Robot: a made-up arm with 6 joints. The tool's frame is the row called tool. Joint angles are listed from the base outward.
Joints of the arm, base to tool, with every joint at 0 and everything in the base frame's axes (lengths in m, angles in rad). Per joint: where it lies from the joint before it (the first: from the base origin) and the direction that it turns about. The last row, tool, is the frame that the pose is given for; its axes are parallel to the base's.
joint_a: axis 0 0 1 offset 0.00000 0.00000 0.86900
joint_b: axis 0 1 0 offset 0.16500 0.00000 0.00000
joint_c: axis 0 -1 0 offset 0.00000 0.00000 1.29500
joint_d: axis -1 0 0 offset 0.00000 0.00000 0.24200
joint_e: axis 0 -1 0 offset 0.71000 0.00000 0.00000
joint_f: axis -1 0 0 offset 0.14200 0.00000 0.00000
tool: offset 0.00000 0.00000 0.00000
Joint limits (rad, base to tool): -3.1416..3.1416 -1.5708..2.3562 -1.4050..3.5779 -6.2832..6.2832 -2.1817..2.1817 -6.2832..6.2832
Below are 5 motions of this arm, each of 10 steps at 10 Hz.
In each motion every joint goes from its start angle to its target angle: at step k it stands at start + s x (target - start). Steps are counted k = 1, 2, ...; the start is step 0. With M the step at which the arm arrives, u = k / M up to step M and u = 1 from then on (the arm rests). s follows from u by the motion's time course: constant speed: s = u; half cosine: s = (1 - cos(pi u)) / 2; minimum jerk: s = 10 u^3 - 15 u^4 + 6 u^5.
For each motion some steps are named. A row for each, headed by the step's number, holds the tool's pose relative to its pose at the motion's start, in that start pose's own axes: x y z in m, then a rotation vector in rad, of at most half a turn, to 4 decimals.
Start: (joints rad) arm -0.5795 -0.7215 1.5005 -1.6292 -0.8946 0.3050
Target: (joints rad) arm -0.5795 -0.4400 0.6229 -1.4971 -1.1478 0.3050
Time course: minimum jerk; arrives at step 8
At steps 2, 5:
2: 0.0101 -0.1362 -0.0204 0.0860 0.0445 -0.0746
5: -0.1012 -0.8700 -0.3391 0.6520 0.3180 -0.4654

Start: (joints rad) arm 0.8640 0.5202 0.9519 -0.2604 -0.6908 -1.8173
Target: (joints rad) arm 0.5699 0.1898 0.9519 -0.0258 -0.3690 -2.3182
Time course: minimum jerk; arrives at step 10
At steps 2, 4, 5, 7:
2: -0.0396 0.0262 0.0099 0.0192 -0.0097 0.0451
4: -0.2253 0.1280 0.0446 0.0978 -0.0392 0.2483
5: -0.3623 0.1838 0.0585 0.1448 -0.0461 0.3914
7: -0.6223 0.2512 0.0592 0.2093 -0.0289 0.6521

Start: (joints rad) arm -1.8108 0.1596 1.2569 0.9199 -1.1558 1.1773
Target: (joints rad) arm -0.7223 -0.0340 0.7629 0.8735 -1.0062 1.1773
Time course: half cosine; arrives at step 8
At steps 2, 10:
2: -0.0638 -0.0035 0.0692 -0.0130 -0.1758 0.0131
10: -0.5683 0.0080 0.2005 -0.1020 -1.2079 -0.0017

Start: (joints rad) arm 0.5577 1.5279 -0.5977 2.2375 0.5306 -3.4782
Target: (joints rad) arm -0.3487 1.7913 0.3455 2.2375 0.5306 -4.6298
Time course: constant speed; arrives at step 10
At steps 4, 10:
4: -0.2106 0.0373 0.5156 0.5867 0.1910 0.3945
10: -0.3069 -0.3460 1.3458 1.5044 0.7046 0.8745

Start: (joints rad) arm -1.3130 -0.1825 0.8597 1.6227 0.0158 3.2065
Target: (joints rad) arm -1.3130 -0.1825 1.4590 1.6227 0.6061 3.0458
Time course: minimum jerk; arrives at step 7
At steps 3, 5, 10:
3: -0.0766 0.1805 -0.0107 0.0313 0.1970 0.2260
5: -0.2420 0.3801 -0.0280 -0.0049 0.4687 0.4960
10: -0.3025 0.4274 -0.0337 -0.0332 0.5493 0.5678

